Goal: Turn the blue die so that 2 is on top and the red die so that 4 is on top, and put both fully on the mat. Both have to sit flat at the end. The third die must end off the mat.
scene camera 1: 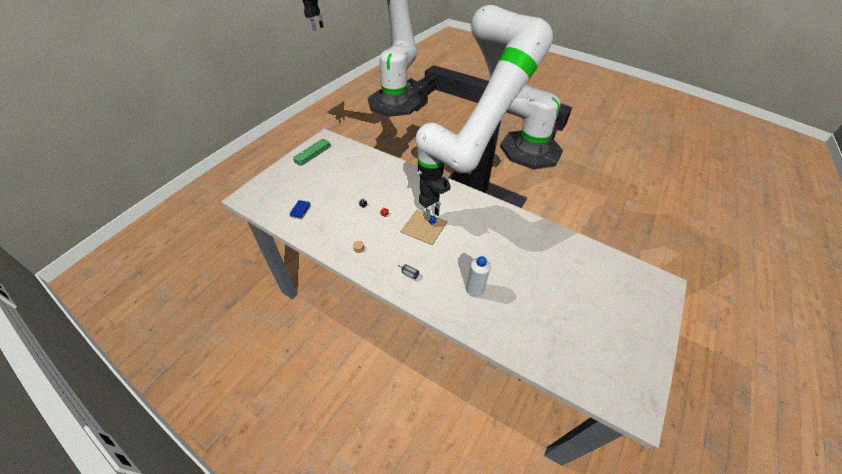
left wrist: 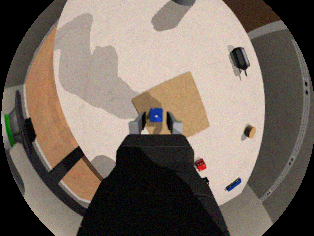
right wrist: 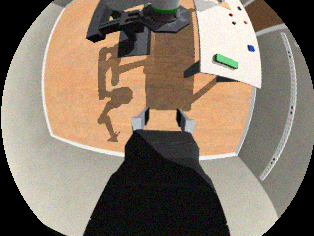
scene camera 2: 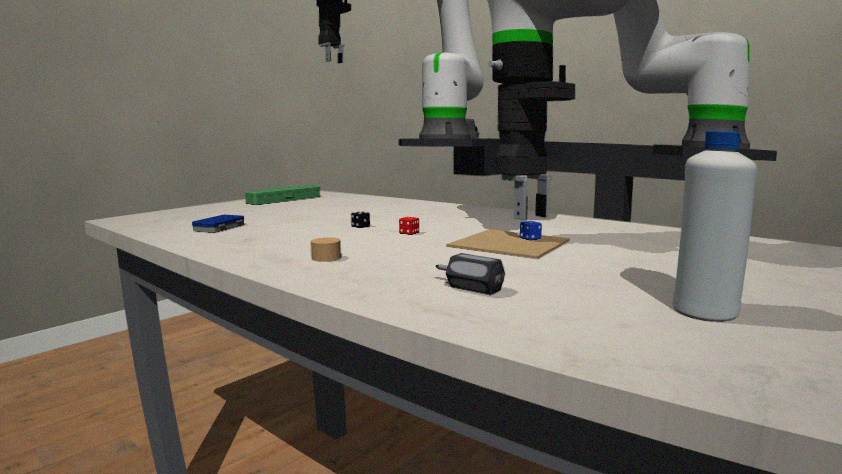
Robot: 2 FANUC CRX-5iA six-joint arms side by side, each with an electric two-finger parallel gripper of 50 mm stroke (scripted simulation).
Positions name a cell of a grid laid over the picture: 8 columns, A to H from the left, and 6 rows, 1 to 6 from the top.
Labels:
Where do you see a dark screwdriver-like tool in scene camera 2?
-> E4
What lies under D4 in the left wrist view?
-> My left gripper.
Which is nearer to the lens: the green case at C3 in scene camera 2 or the white bottle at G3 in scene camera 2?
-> The white bottle.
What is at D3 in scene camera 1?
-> A tan mat.

